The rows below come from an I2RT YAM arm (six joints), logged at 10 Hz.
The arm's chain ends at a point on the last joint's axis. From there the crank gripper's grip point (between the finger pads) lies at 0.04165 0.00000 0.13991 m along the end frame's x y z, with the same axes.
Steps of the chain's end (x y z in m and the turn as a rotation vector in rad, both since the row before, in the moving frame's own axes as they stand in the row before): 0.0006, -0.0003, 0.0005, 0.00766, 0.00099, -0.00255; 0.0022, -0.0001, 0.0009, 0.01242, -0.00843, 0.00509; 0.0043, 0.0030, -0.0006, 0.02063, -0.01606, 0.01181; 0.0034, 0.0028, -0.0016, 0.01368, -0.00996, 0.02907; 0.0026, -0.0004, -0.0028, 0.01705, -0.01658, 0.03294; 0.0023, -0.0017, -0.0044, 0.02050, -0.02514, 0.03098; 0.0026, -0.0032, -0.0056, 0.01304, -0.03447, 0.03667; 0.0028, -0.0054, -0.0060, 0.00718, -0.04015, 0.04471; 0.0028, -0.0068, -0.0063, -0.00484, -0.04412, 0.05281; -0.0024, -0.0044, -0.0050, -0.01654, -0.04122, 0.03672; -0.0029, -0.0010, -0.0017, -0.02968, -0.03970, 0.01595
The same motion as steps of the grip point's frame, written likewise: 0.0007, -0.0015, 0.0005, 0.00766, 0.00099, -0.00255; 0.0010, -0.0016, 0.0012, 0.01242, -0.00843, 0.00509; 0.0021, 0.0006, 0.0000, 0.02063, -0.01606, 0.01181; 0.0020, 0.0021, -0.0012, 0.01368, -0.00996, 0.02907; 0.0003, -0.0015, -0.0021, 0.01705, -0.01658, 0.03294; -0.0012, -0.0033, -0.0034, 0.02050, -0.02514, 0.03098; -0.0022, -0.0036, -0.0043, 0.01304, -0.03447, 0.03667; -0.0029, -0.0047, -0.0044, 0.00718, -0.04015, 0.04471; -0.0035, -0.0041, -0.0046, -0.00484, -0.04412, 0.05281; -0.0083, -0.0007, -0.0034, -0.01654, -0.04122, 0.03672; -0.0085, 0.0038, -0.0002, -0.02968, -0.03970, 0.01595
